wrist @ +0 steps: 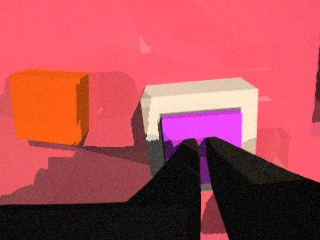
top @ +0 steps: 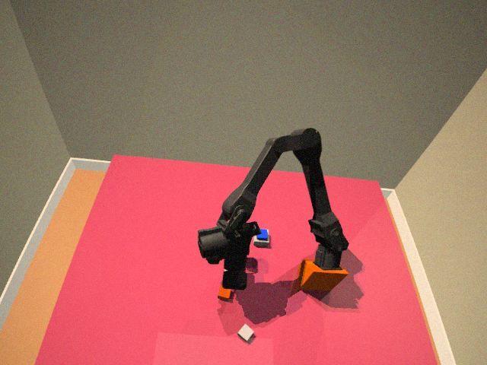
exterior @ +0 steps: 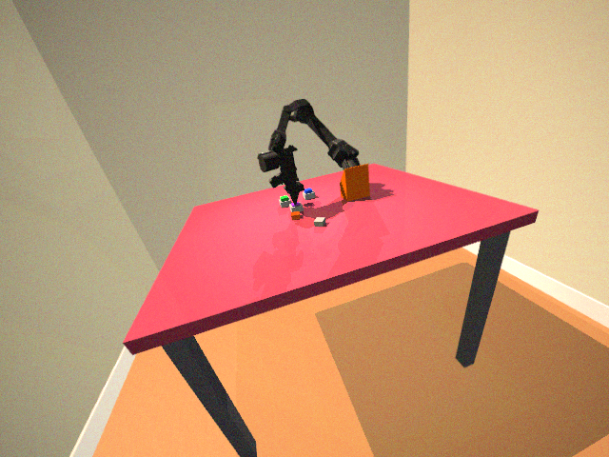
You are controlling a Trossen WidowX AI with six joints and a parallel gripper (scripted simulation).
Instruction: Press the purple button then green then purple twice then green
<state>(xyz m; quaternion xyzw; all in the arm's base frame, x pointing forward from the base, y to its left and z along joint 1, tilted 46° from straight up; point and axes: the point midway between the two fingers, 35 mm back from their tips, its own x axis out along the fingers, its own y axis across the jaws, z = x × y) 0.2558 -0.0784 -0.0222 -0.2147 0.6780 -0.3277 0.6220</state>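
My gripper tip is now 1 cm above the purple button. The rest, counted from my gripper tip: orange block 3 cm ahead, 7 cm to the left, 2 cm below; then green button 2 cm ahead, 10 cm to the right; then blue button 10 cm behind, 11 cm to the right.
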